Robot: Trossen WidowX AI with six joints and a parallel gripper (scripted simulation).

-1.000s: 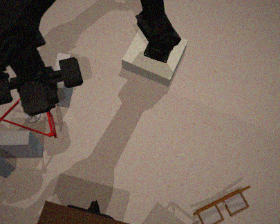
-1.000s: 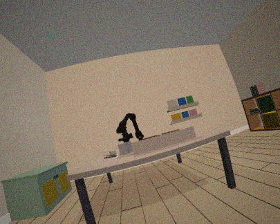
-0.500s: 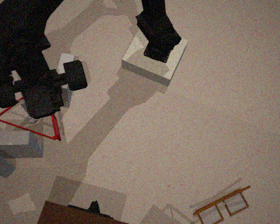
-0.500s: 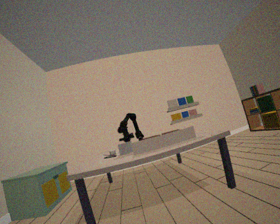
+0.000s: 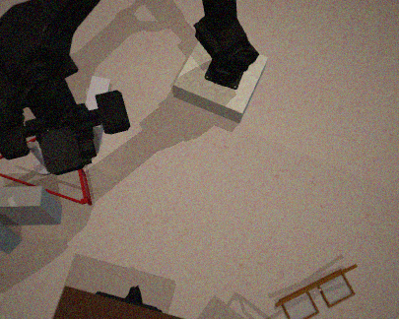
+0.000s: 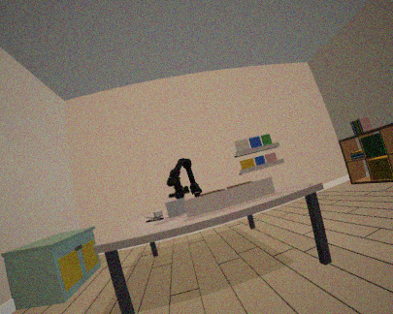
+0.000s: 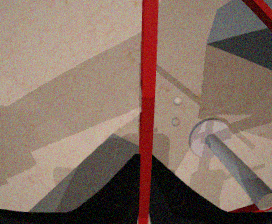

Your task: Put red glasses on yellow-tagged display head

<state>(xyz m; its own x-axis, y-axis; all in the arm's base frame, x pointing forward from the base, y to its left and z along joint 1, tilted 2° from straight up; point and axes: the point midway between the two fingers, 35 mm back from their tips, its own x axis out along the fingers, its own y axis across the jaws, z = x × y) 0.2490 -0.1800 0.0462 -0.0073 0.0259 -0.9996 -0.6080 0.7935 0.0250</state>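
Right now my gripper tip is 30 mm short of the small peg, 60 mm to the left of it and 40 mm above it.
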